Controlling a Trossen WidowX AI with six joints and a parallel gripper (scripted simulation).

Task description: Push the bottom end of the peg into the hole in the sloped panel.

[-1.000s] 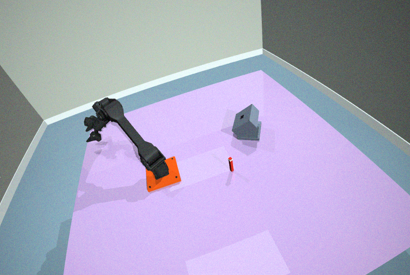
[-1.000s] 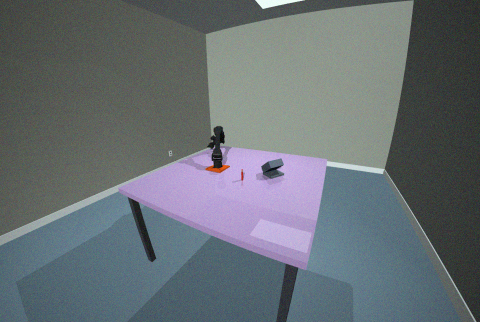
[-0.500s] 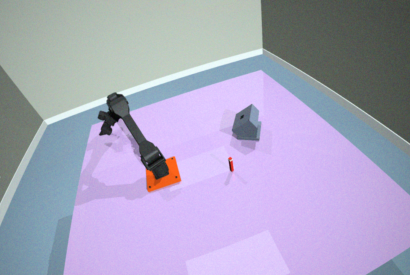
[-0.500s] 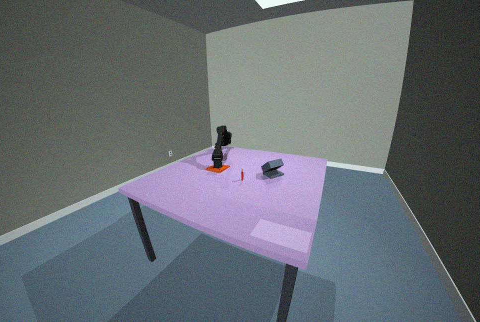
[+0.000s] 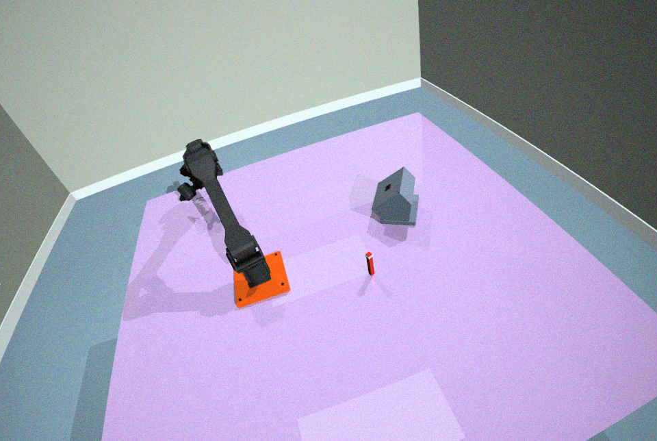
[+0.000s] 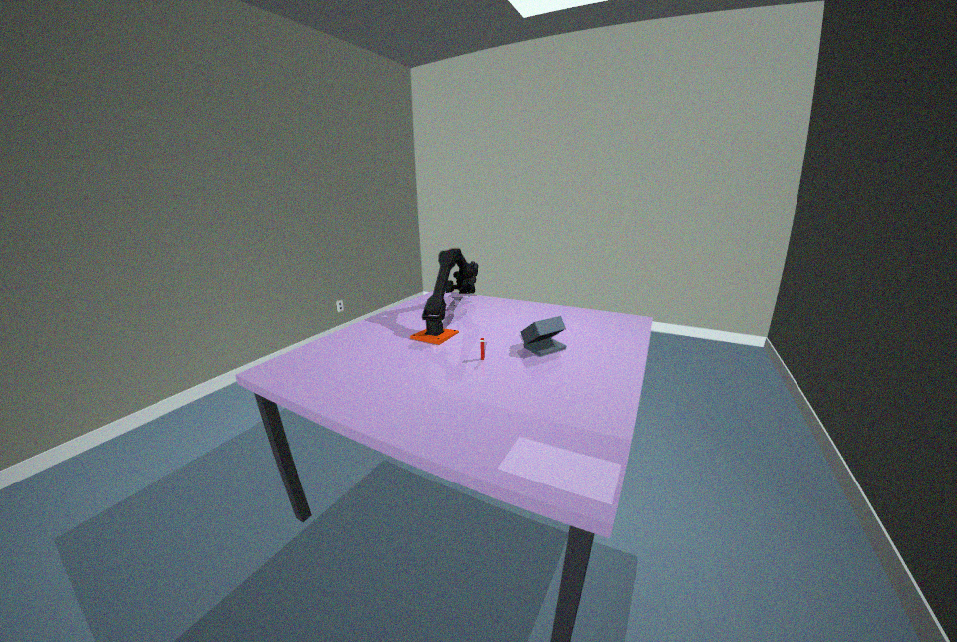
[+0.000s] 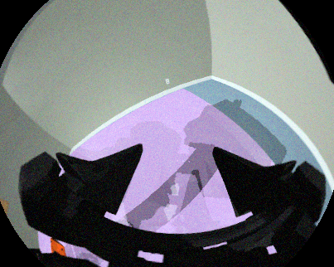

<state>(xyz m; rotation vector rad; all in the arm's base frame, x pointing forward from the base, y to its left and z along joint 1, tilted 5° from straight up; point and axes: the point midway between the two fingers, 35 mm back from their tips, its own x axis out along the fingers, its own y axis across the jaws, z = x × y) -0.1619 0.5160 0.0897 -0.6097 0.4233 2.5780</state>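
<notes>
The red peg lies 670 mm to the right of my gripper tip, 480 mm ahead of it and 20 mm above it. Also, from my gripper tip: grey sloped panel: 650 mm ahead, 480 mm to the right, 30 mm above.
</notes>
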